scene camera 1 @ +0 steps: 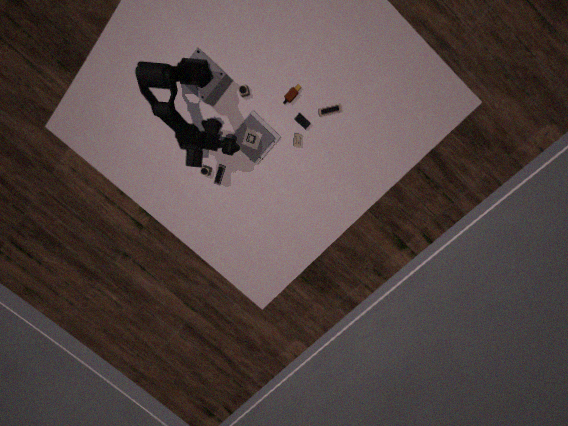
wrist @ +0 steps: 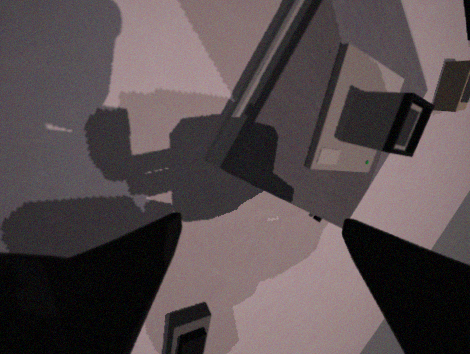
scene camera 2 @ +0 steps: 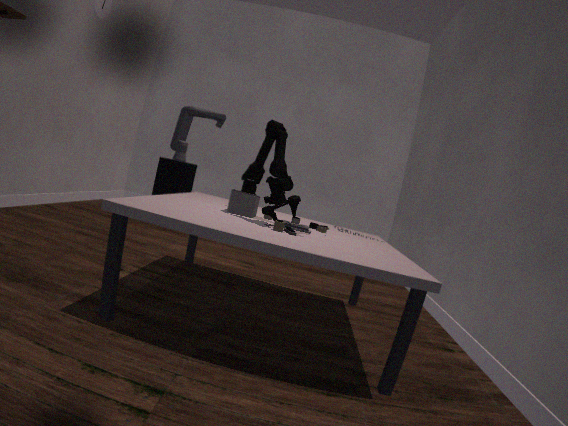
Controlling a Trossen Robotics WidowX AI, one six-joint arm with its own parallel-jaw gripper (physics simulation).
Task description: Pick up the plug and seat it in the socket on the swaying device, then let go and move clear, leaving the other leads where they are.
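An orange-brown plug [scene camera 1: 291,95] with a yellow tip and a short black stub lies on the table, right of and above the device in scene camera 1. It does not show in the wrist view. The device is a grey plate [scene camera 1: 256,155] [wrist: 295,120] carrying a light board [wrist: 322,137] with a raised black square socket [scene camera 1: 251,138] [wrist: 409,125]. My gripper [scene camera 1: 212,151] [scene camera 2: 283,212] [wrist: 261,223] is open and empty, low over the table, beside the device's left side in scene camera 1. Its shadow falls on part of the plate in the wrist view.
A slotted connector [scene camera 1: 220,174] [wrist: 187,332] and a round one [scene camera 1: 206,171] lie near the gripper. A second round connector [scene camera 1: 244,90] lies above the device. A black block [scene camera 1: 302,121], a beige connector [scene camera 1: 298,140] and a long slotted one [scene camera 1: 330,110] lie to its right.
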